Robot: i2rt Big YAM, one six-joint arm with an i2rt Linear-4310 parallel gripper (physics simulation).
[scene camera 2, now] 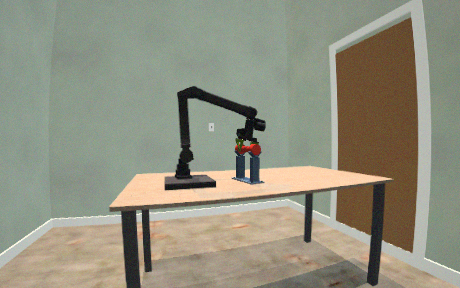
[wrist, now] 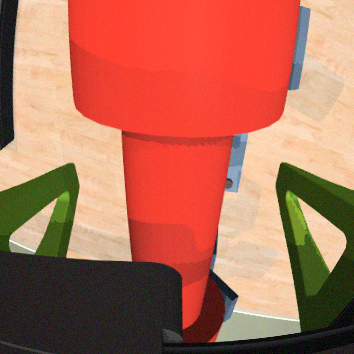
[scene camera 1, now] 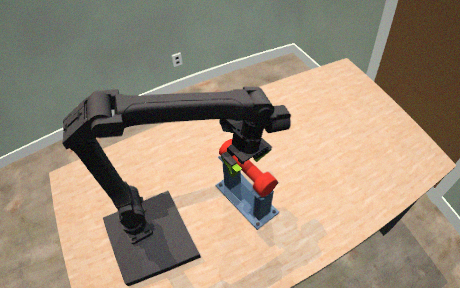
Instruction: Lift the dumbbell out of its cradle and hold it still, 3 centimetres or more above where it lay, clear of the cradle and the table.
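Frame: origin at the arm's base, x ahead, y left, z up, level; millimetres.
Seen in the pictures: gripper, fingertip midpoint: (scene camera 2: 245, 152) (wrist: 176, 173) (scene camera 1: 243, 168); arm's base, link origin: (scene camera 2: 183, 177) (scene camera 1: 135, 225).
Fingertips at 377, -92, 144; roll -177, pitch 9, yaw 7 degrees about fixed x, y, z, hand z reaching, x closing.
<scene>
Offsets run from my fingertips to a thing's middle, as dx, dy, dz. Level surfaces: height alone.
The red dumbbell @[+3, -15, +21] (scene camera 1: 265, 183) (scene camera 2: 255, 149) (wrist: 182, 65) lies level across the two upright posts of the blue-grey cradle @[+3, -15, -82] (scene camera 1: 263, 206) (scene camera 2: 255, 170) (wrist: 299, 50), which stands on the table. My gripper (scene camera 1: 248, 162) (scene camera 2: 248, 144) (wrist: 176, 173) points down over the dumbbell's handle and is open. In the wrist view the handle runs between the two green fingers, with a gap on each side. One head fills the top of that view; the far head is partly hidden at the bottom by the dark gripper body.
The arm's dark base plate (scene camera 1: 165, 250) (scene camera 2: 190, 185) stands on the wooden table @[dz -175] (scene camera 1: 345, 140) (scene camera 2: 320, 176), to the left of the cradle in both scene views. A wall with an outlet (scene camera 1: 177, 59) (scene camera 2: 211, 127) and a brown door (scene camera 1: 425, 65) (scene camera 2: 377, 135) are beyond the table.
</scene>
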